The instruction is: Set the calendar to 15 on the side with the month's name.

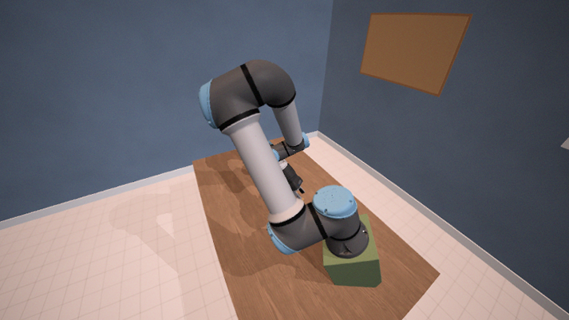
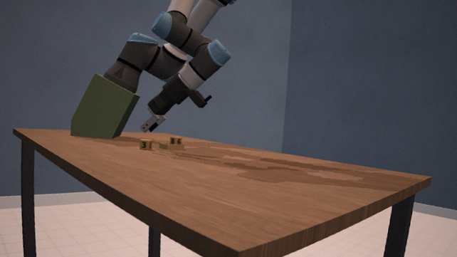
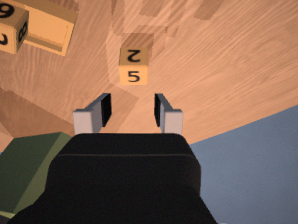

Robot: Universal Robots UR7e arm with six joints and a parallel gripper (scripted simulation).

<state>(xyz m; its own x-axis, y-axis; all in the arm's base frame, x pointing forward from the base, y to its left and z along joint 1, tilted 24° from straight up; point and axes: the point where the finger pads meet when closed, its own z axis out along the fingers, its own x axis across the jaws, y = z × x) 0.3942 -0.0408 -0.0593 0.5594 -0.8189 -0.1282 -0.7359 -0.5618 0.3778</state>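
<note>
My hand is 1 cm past the wooden cube and 6 cm above it. From my hand the other things lie so: wooden tray: 2 cm behind, 10 cm to the left, 6 cm below.
</note>
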